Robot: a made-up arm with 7 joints.
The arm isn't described. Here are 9 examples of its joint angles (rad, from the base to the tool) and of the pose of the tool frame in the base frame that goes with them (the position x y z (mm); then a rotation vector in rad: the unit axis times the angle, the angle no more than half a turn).
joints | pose
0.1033 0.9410 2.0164 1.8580 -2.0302 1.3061 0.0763 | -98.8 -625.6 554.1 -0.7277 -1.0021 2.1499
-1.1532 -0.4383 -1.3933 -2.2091 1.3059 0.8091 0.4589 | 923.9 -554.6 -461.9 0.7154 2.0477 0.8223
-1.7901 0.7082 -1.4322 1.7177 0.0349 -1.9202 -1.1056 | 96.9 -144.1 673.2 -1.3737 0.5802 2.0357
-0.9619 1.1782 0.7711 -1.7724 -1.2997 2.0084 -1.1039 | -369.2 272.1 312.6 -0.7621 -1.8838 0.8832
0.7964 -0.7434 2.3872 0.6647 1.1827 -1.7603 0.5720 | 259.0 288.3 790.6 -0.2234 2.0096 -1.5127
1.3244 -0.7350 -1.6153 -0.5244 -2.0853 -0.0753 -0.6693 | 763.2 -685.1 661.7 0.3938 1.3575 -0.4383
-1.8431 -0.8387 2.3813 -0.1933 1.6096 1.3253 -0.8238 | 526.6 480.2 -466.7 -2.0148 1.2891 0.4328
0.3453 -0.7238 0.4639 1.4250 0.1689 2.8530 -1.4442 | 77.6 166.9 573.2 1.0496 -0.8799 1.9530
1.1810 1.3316 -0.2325 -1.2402 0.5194 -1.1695 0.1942 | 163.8 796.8 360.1 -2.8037 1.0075 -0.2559
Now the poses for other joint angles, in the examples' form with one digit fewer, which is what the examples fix.
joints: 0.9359 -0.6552 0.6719 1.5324 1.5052 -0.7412 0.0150
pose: -448 192 -307 1.141 -0.474 -0.611
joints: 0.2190 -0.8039 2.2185 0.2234 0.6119 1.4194 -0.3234
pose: 589 695 397 -1.381 -1.215 -2.314
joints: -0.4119 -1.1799 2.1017 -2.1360 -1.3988 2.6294 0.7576
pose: -217 -336 329 -1.449 0.059 0.651
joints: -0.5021 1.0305 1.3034 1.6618 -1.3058 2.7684 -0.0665
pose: 256 -355 146 1.522 0.690 2.082
